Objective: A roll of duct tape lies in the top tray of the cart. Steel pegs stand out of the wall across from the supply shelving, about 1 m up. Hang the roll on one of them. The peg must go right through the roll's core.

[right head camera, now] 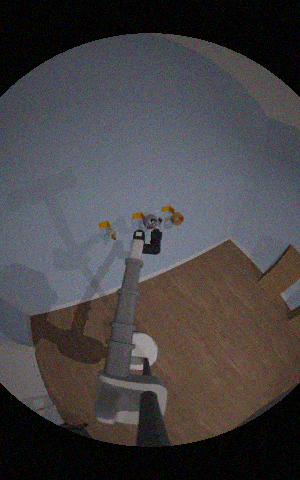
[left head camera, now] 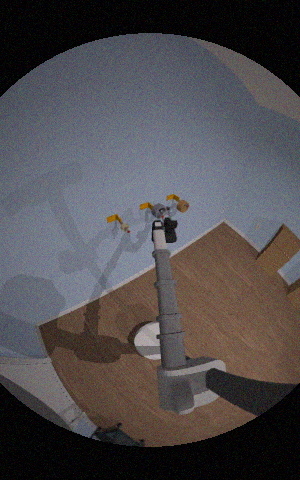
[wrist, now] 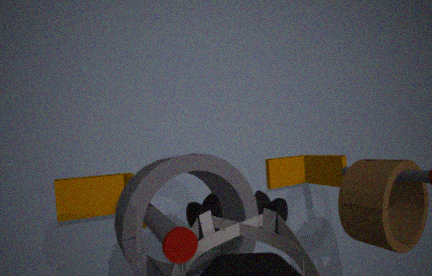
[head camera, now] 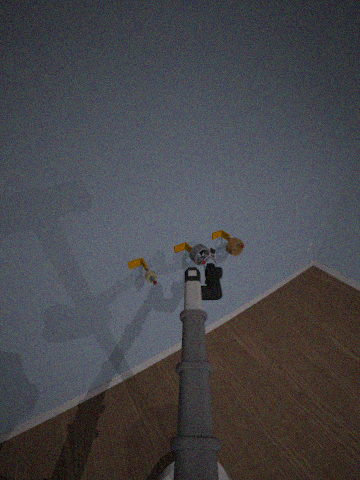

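Pixels of known places: gripper, fingertip midpoint: (wrist: 236,207); robot's base at its link origin: (right head camera: 136,349) (left head camera: 154,339).
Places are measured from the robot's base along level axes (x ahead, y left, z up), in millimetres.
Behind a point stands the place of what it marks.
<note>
The grey duct tape roll (head camera: 194,254) {z 1008, x 799, y -10 mm} (left head camera: 155,210) {z 1012, x 794, y -12 mm} (right head camera: 147,221) {z 1010, x 791, y -25 mm} (wrist: 185,163) {z 1029, x 810, y -47 mm} is upright around the middle steel peg. The peg's red end (head camera: 204,262) {z 997, x 750, y -56 mm} (wrist: 180,245) {z 997, x 749, y -55 mm} shows through and in front of the roll's core in the wrist view. My gripper (head camera: 208,253) {z 978, x 887, y -78 mm} (left head camera: 164,211) {z 978, x 887, y -78 mm} (right head camera: 156,220) {z 978, x 887, y -78 mm} (wrist: 236,207) {z 978, x 887, y -78 mm} is shut on the roll's right wall, with one black fingertip inside the core and one outside. The roll's lower part is partly hidden by the fingers. Whether its core rests on the peg I cannot tell.
A brown roll (head camera: 234,246) {z 994, x 884, y -227 mm} (left head camera: 183,206) {z 941, x 949, y -262 mm} (right head camera: 177,218) {z 943, x 957, y -253 mm} (wrist: 362,205) {z 971, x 896, y -203 mm} hangs on the right peg, close to my gripper. A small pale yellow roll (head camera: 150,276) {z 1004, x 650, y 184 mm} (left head camera: 124,227) {z 1007, x 651, y 182 mm} (right head camera: 112,234) {z 1010, x 657, y 179 mm} is on the left peg. Orange brackets (head camera: 182,247) {z 996, x 882, y 53 mm} (wrist: 90,196) {z 997, x 874, y 65 mm} are on the wall behind.
</note>
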